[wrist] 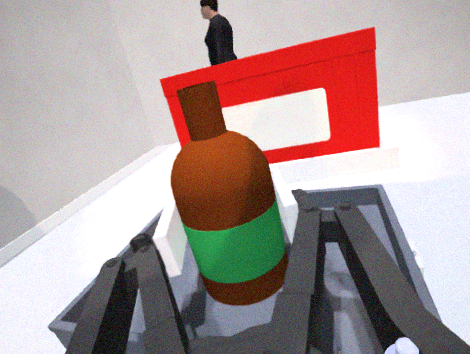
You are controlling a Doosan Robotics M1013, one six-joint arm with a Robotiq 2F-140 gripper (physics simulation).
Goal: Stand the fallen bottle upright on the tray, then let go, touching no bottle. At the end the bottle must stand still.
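Frame: origin at the arm's base, x ahead, y left, z up, level; millimetres.
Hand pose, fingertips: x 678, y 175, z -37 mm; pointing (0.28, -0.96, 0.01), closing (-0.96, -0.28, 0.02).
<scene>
Each offset is from my fingertips to the top centre of the thing. "*": to the spot under its first point.
The brown bottle @[dx -6, dy +20, dz +91 mm] (227,182) with a green band is in the middle of the wrist view, neck up and roughly upright, its axis slanting a little in the picture. My gripper (227,193) is shut on its body, with a white pad on each side around the green band. The grey tray @[* dx -122, dy -73, dz -55 mm] (369,196) is below and around the bottle. The bottle's base shows low over the tray floor; whether it touches cannot be told. The gripper's dark links hide parts of the tray.
A red box @[* dx -126, dy -179, dz +26 mm] (352,100) with a pale panel stands beyond the tray. A person (220,40) in dark clothes is farther back, near the wall. A small pale rounded part (404,346) shows at the lower right edge. The tray's raised walls run along both sides.
</scene>
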